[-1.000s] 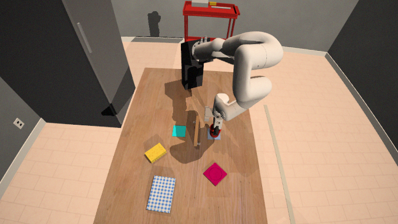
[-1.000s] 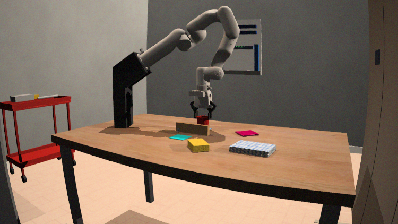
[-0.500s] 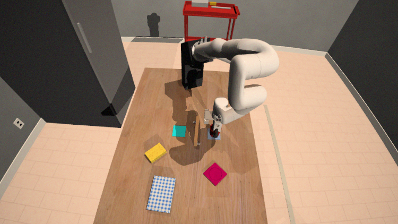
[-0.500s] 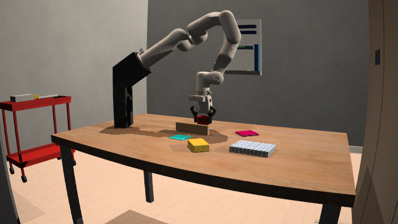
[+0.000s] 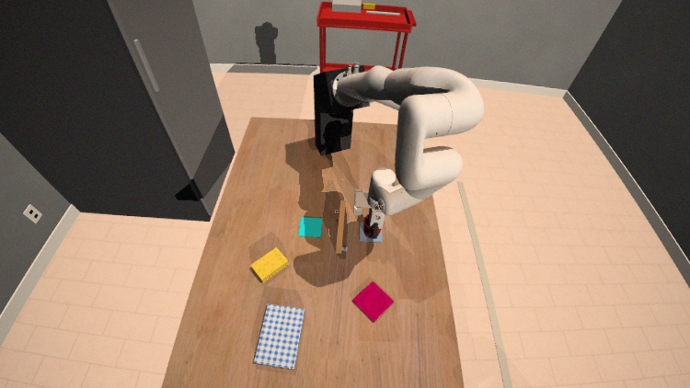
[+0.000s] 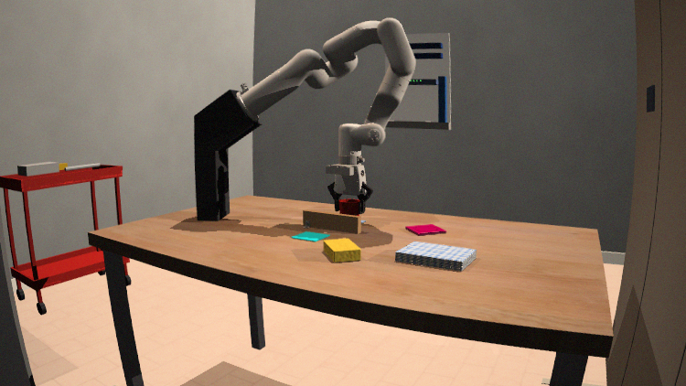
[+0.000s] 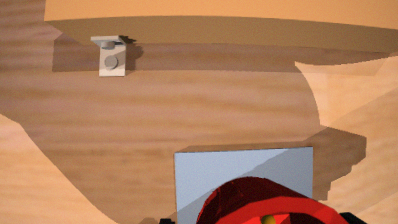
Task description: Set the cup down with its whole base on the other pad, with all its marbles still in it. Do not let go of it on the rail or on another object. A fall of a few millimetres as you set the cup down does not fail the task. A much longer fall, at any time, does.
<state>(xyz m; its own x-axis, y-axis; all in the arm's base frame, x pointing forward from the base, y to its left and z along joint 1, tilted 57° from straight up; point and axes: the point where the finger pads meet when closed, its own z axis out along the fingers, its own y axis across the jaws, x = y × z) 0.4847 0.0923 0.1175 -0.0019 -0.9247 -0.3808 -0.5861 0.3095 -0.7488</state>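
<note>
My hand is 2 cm above the red cup. Also, from my hand: yellow sponge (36 cm to the right, 18 cm ahead, 3 cm below); then magenta plate (27 cm ahead, 4 cm below, 1 cm to the left); then wooden rail (12 cm to the right, 3 cm below).
</note>
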